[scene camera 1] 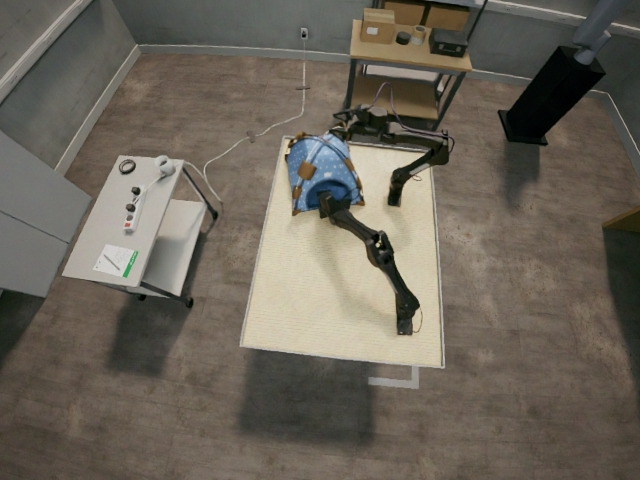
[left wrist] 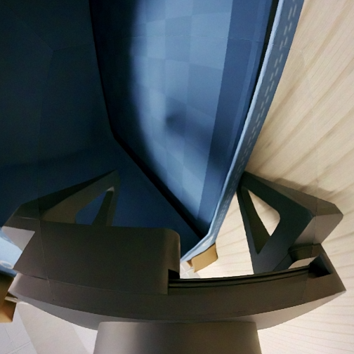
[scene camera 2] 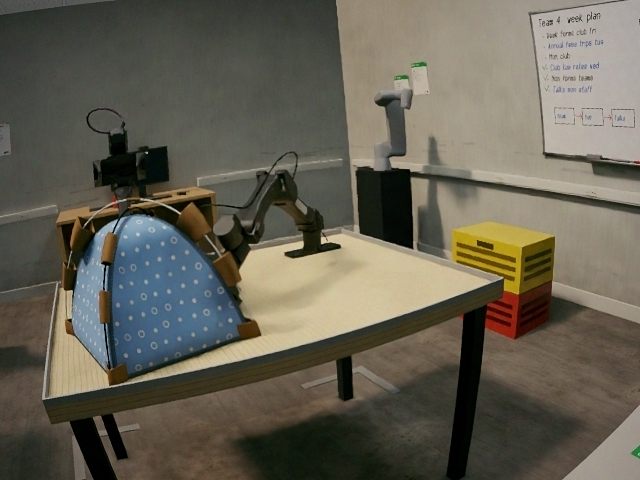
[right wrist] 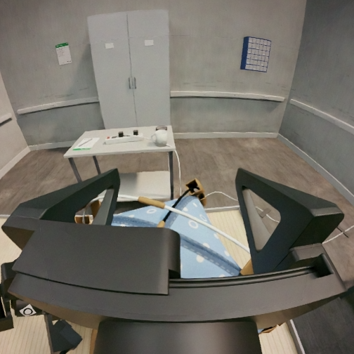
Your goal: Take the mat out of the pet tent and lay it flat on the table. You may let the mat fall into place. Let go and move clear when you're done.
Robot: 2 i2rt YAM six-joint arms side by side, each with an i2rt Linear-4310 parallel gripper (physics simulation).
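A blue dotted pet tent (scene camera 1: 324,160) (scene camera 2: 160,289) with brown corner pieces stands on the pale table (scene camera 1: 299,299) (scene camera 2: 361,294) (left wrist: 310,125). In the left wrist view, a checked blue mat (left wrist: 175,100) lies inside the tent, behind its front rim. My left gripper (left wrist: 177,175) is open at the tent's doorway. One finger is on the tent's inner side, the other outside the lower rim over the table; nothing is between them. The tent mostly hides it in scene camera 2. My right gripper (right wrist: 177,174) is open and empty, above the tent's top beside a white pole.
Brown-sleeved poles arch over the tent. The tent stands near the table's edge, by a corner. A white cart (scene camera 1: 103,211) with a power strip stands apart at the left in scene camera 1. A wooden workbench (scene camera 1: 408,55) with boxes stands beyond the table's top edge.
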